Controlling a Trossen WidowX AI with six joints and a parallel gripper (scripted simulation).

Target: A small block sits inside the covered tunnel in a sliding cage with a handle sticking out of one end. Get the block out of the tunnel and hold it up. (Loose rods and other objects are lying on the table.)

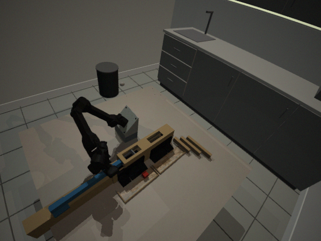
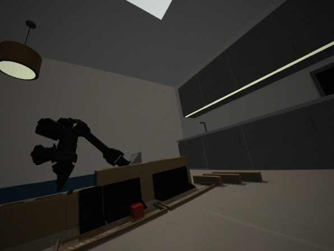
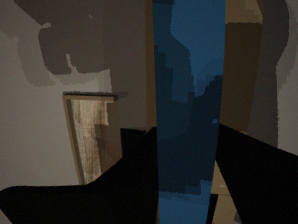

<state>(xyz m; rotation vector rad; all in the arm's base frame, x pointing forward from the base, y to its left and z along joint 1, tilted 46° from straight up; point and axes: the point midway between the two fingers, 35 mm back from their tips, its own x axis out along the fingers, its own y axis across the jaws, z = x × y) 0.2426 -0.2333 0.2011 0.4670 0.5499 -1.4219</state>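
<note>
The red block is 21 cm to the left of my gripper tip, 12 cm ahead of it and 10 cm below it. Also, from my gripper tip: tan tunnel: 9 cm to the left, 4 cm below, 2 cm ahead.
</note>
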